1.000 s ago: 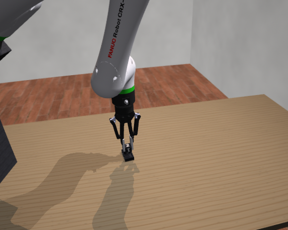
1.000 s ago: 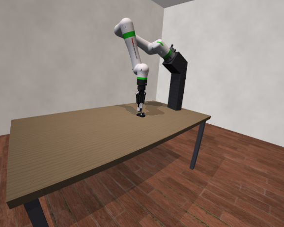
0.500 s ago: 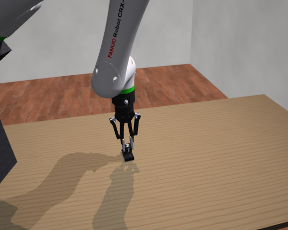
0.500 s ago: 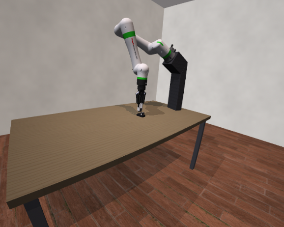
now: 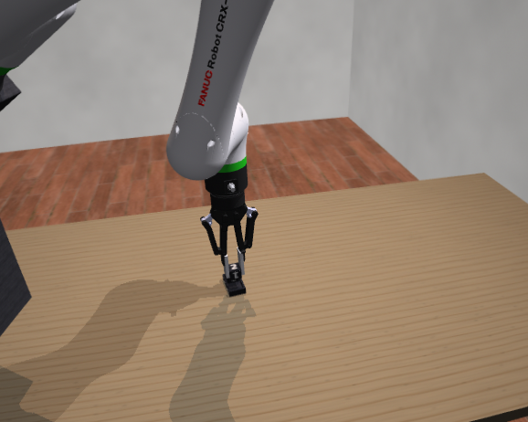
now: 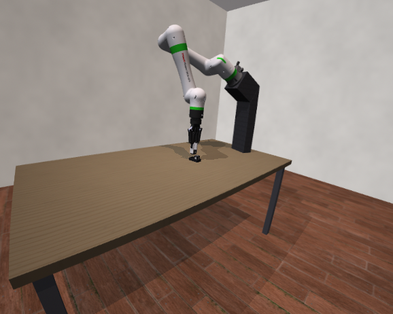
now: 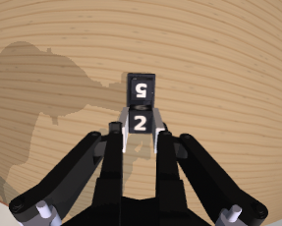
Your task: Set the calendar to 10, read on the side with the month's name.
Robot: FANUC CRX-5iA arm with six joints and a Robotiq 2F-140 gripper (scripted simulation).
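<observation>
The black tray lies 20 mm to the left of my hand and 80 mm below it. The rest, counted from my hand: cube 30 mm below.
</observation>
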